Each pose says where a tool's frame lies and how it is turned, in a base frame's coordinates. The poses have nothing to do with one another.
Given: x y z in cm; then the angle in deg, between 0 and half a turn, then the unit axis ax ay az.
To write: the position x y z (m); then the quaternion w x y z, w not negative. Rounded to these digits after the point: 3 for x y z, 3 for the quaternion.
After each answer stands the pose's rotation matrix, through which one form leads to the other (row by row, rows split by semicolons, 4 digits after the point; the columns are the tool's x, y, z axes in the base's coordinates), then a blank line. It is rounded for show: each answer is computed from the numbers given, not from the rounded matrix.
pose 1, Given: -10.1, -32.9, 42.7, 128.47, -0.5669, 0.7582, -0.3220
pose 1, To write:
-0.101, -0.329, 0.427, 0.435, -0.511, 0.683, -0.290
-0.1008 -0.4452 0.8898; -0.9494 0.3105 0.0478; -0.2975 -0.8399 -0.4539

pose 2, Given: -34.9, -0.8, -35.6, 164.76, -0.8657, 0.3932, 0.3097
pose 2, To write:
-0.349, -0.008, -0.356, 0.133, -0.858, 0.390, 0.307
0.5077 -0.7503 -0.4234; -0.5874 -0.6610 0.4668; -0.6302 0.0117 -0.7764

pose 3, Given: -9.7, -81.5, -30.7, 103.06, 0.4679, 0.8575, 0.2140
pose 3, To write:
-0.097, -0.815, -0.307, 0.622, 0.366, 0.671, 0.168
0.0424 0.2834 0.9581; 0.7003 0.6755 -0.2308; -0.7126 0.6808 -0.1698

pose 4, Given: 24.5, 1.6, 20.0, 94.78, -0.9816, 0.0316, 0.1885
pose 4, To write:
0.245, 0.016, 0.200, 0.677, -0.722, 0.023, 0.139
0.9604 -0.2214 -0.1689; 0.1542 -0.0822 0.9846; -0.2319 -0.9717 -0.0448

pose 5, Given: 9.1, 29.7, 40.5, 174.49, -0.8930, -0.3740, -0.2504
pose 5, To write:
0.091, 0.297, 0.405, 0.048, -0.892, -0.374, -0.250
0.5958 0.6904 0.4103; 0.6424 -0.7163 0.2726; 0.4821 0.1011 -0.8703

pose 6, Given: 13.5, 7.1, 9.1, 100.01, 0.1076, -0.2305, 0.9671
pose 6, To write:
0.135, 0.071, 0.091, 0.643, 0.082, -0.177, 0.741
-0.1602 -0.9815 -0.1048; 0.9233 -0.1115 -0.3676; 0.3491 -0.1557 0.9240

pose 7, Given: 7.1, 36.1, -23.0, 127.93, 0.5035, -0.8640, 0.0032
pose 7, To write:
0.071, 0.361, -0.230, 0.439, 0.452, -0.776, 0.003
-0.2054 -0.7049 -0.6789; -0.6999 0.5906 -0.4016; 0.6841 0.3927 -0.6147

